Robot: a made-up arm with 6 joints. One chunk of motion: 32 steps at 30 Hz.
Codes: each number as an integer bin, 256 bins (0 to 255) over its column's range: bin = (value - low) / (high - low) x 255, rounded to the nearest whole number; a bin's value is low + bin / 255 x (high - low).
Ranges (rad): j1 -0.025..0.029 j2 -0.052..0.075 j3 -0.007..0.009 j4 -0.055..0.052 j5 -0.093..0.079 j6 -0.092..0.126
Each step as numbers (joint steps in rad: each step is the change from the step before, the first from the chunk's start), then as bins.
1 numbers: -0.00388 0.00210 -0.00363 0.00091 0.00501 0.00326
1 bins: 100 109 54 133 145 111
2 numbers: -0.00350 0.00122 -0.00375 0.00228 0.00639 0.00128
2 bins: 102 107 52 137 147 109
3 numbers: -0.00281 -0.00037 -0.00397 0.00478 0.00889 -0.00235
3 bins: 105 104 48 142 151 105
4 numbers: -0.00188 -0.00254 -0.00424 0.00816 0.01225 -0.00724
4 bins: 109 99 44 151 156 99
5 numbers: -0.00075 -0.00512 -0.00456 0.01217 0.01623 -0.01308
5 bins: 115 94 39 160 162 92
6 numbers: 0.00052 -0.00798 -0.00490 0.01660 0.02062 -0.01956
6 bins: 121 88 33 171 168 85
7 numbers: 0.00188 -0.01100 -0.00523 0.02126 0.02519 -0.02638
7 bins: 127 82 28 182 175 77
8 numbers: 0.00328 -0.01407 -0.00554 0.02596 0.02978 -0.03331
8 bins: 134 76 23 193 182 69
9 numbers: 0.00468 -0.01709 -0.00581 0.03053 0.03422 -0.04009
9 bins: 140 70 19 204 189 61
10 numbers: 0.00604 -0.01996 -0.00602 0.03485 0.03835 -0.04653
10 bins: 147 64 16 214 195 53
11 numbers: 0.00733 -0.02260 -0.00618 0.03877 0.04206 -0.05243
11 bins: 153 59 13 223 200 46
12 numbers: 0.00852 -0.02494 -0.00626 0.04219 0.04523 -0.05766
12 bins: 158 54 12 232 205 40
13 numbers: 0.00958 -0.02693 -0.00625 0.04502 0.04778 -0.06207
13 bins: 163 50 12 238 209 35
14 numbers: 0.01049 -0.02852 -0.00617 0.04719 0.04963 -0.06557
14 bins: 168 47 13 244 211 31
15 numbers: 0.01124 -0.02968 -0.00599 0.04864 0.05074 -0.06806
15 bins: 171 45 16 247 213 28
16 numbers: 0.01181 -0.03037 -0.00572 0.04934 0.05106 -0.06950
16 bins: 174 43 20 249 214 26
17 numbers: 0.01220 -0.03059 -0.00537 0.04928 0.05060 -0.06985
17 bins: 176 43 26 249 213 26
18 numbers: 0.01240 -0.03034 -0.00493 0.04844 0.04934 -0.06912
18 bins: 177 43 33 247 211 27
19 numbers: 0.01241 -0.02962 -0.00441 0.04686 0.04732 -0.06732
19 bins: 177 45 41 243 208 29
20 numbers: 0.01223 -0.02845 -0.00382 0.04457 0.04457 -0.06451
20 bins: 176 47 51 237 204 32
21 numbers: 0.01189 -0.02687 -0.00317 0.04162 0.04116 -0.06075
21 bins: 174 50 61 230 199 37
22 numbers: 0.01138 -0.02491 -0.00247 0.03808 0.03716 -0.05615
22 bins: 172 54 72 222 193 42
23 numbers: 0.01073 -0.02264 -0.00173 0.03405 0.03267 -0.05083
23 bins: 169 59 84 212 186 48
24 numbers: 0.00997 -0.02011 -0.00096 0.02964 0.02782 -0.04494
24 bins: 165 64 96 202 179 55
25 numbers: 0.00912 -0.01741 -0.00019 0.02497 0.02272 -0.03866
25 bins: 161 69 109 191 172 62
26 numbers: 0.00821 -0.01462 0.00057 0.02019 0.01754 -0.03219
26 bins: 157 75 121 179 164 70
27 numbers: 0.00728 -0.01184 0.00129 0.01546 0.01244 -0.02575
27 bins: 152 81 132 168 156 77
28 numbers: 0.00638 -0.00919 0.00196 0.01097 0.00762 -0.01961
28 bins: 148 86 143 157 149 85
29 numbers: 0.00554 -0.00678 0.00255 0.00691 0.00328 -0.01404
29 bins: 144 91 152 148 143 91
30 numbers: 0.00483 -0.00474 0.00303 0.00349 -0.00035 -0.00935
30 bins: 141 95 160 139 137 97
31 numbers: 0.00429 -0.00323 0.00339 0.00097 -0.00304 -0.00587
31 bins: 138 98 166 133 133 101
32 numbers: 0.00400 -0.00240 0.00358 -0.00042 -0.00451 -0.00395
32 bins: 137 100 169 130 131 103
